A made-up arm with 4 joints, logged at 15 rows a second.
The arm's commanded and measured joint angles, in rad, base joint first. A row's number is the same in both.
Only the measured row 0 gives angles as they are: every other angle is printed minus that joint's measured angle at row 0.
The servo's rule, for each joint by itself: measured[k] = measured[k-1] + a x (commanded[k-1-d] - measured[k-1]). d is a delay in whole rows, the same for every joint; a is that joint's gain. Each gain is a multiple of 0.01, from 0.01 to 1. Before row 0 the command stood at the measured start. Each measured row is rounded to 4 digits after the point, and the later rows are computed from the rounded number. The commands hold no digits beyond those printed.
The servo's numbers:
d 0
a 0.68 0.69 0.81 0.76
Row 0, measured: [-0.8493, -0.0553, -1.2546, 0.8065]
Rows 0 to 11, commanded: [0.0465, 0.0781, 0.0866, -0.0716]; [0.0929, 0.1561, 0.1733, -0.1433]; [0.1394, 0.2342, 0.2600, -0.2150]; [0.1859, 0.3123, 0.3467, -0.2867]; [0.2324, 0.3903, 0.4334, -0.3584]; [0.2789, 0.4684, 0.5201, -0.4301]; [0.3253, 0.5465, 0.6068, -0.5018]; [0.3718, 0.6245, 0.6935, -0.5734]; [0.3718, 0.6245, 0.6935, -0.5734]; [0.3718, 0.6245, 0.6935, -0.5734]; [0.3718, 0.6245, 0.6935, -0.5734]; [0.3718, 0.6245, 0.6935, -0.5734]
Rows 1 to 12, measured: [0.0316, 0.0539, 0.0701, -0.0544]; [0.0733, 0.1244, 0.1537, -0.1220]; [0.1182, 0.2002, 0.2398, -0.1927]; [0.1642, 0.2775, 0.3264, -0.2641]; [0.2106, 0.3553, 0.4131, -0.3358]; [0.2570, 0.4333, 0.4998, -0.4075]; [0.3034, 0.5114, 0.5865, -0.4792]; [0.3499, 0.5894, 0.6732, -0.5508]; [0.3648, 0.6136, 0.6896, -0.5680]; [0.3696, 0.6211, 0.6928, -0.5721]; [0.3711, 0.6234, 0.6934, -0.5731]; [0.3716, 0.6242, 0.6935, -0.5733]
